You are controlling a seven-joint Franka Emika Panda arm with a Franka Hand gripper.
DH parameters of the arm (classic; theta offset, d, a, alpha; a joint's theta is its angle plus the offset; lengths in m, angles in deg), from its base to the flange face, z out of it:
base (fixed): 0 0 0 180
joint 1: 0 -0.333 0 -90
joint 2: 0 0 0 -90
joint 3: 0 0.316 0.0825 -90
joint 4: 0 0 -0.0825 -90
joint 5: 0 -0.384 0 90
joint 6: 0 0 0.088 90
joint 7: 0 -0.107 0 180
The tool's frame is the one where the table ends.
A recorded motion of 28 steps. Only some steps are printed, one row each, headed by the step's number.
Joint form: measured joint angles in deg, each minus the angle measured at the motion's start. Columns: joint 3, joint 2, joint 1, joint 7, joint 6, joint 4, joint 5.
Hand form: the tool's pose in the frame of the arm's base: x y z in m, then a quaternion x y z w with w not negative. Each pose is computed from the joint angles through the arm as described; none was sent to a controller.
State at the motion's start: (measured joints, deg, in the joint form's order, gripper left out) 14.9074 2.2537 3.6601 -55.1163 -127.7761 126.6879 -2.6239
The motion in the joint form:
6: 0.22 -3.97 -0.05 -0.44 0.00 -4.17 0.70
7: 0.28 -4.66 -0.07 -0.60 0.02 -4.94 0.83
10: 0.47 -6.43 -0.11 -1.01 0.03 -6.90 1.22
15: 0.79 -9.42 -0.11 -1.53 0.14 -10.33 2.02
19: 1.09 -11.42 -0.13 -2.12 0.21 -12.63 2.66
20: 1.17 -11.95 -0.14 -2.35 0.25 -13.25 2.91
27: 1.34 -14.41 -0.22 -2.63 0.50 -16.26 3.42
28: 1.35 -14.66 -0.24 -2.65 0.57 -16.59 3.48
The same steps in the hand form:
6: 0.5390 0.1103 0.3978 -0.92265 0.38397 -0.01649 0.03192
7: 0.5429 0.1115 0.3975 -0.92257 0.38407 -0.01665 0.03292
10: 0.5528 0.1149 0.3966 -0.92250 0.38397 -0.01745 0.03536
15: 0.5697 0.1196 0.3952 -0.92287 0.38264 -0.01955 0.03898
19: 0.5807 0.1236 0.3940 -0.92274 0.38264 -0.02126 0.04114
20: 0.5836 0.1246 0.3936 -0.92263 0.38286 -0.02194 0.04124
27: 0.5976 0.1280 0.3927 -0.92273 0.38205 -0.02329 0.04537
28: 0.5991 0.1284 0.3927 -0.92280 0.38185 -0.02332 0.04563

